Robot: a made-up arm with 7 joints. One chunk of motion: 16 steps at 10 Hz.
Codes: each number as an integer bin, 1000 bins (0 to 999) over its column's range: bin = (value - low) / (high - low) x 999, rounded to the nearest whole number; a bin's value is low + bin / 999 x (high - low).
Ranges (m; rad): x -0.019..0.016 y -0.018..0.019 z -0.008..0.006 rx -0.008..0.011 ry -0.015..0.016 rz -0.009..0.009
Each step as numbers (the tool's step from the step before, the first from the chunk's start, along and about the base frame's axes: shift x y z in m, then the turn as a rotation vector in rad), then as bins.
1 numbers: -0.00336 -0.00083 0.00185 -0.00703 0.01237 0.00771
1 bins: 446 464 703 51 882 927
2 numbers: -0.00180 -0.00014 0.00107 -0.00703 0.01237 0.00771
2 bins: 491 482 647 51 882 927
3 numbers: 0.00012 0.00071 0.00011 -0.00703 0.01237 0.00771
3 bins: 546 505 579 51 882 927
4 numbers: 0.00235 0.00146 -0.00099 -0.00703 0.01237 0.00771
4 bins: 609 525 500 51 882 927
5 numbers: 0.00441 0.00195 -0.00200 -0.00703 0.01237 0.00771
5 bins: 668 539 428 51 882 927
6 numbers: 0.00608 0.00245 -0.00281 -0.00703 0.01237 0.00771
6 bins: 716 552 370 51 882 927
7 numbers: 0.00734 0.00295 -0.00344 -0.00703 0.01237 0.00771
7 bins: 752 566 325 51 882 927
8 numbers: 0.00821 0.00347 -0.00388 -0.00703 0.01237 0.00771
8 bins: 777 580 294 51 882 927
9 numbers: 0.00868 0.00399 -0.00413 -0.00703 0.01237 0.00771
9 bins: 790 594 276 51 882 927
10 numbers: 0.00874 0.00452 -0.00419 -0.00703 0.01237 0.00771
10 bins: 792 608 272 51 882 927
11 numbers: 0.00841 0.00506 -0.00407 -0.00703 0.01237 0.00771
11 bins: 782 623 280 51 882 927
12 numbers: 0.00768 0.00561 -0.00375 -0.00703 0.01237 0.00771
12 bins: 762 637 303 51 882 927
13 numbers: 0.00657 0.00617 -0.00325 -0.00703 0.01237 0.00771
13 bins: 730 653 339 51 882 927
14 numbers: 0.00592 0.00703 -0.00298 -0.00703 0.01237 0.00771
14 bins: 711 676 358 51 882 927
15 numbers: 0.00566 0.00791 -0.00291 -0.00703 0.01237 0.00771
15 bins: 704 700 363 51 882 927
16 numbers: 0.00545 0.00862 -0.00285 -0.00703 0.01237 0.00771
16 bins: 698 719 367 51 882 927
